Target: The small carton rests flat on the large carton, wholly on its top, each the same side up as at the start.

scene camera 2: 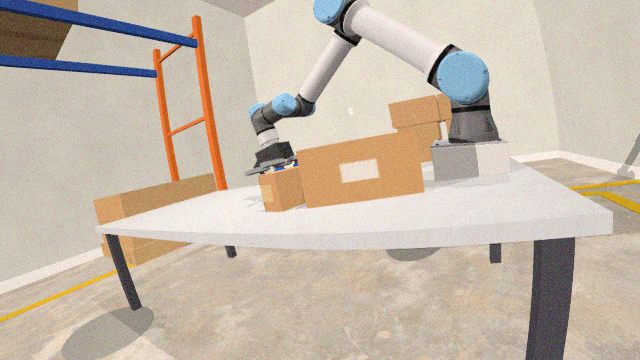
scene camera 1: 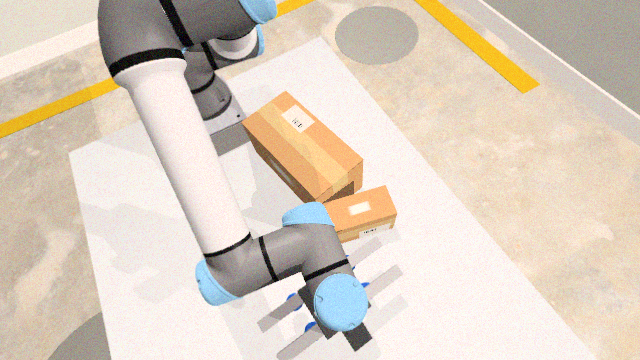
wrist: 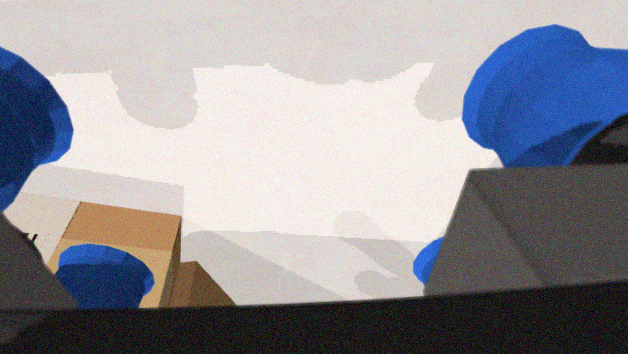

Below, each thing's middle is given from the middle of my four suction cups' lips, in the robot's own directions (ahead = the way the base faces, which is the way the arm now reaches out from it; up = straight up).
Labels:
Now: the small carton [scene camera 1: 359, 215] 15 cm behind my suction cup, 14 cm to the left of it and 3 cm below it. From my suction cup the other things lie so: large carton [scene camera 1: 318, 166] 36 cm behind, 8 cm to the left.

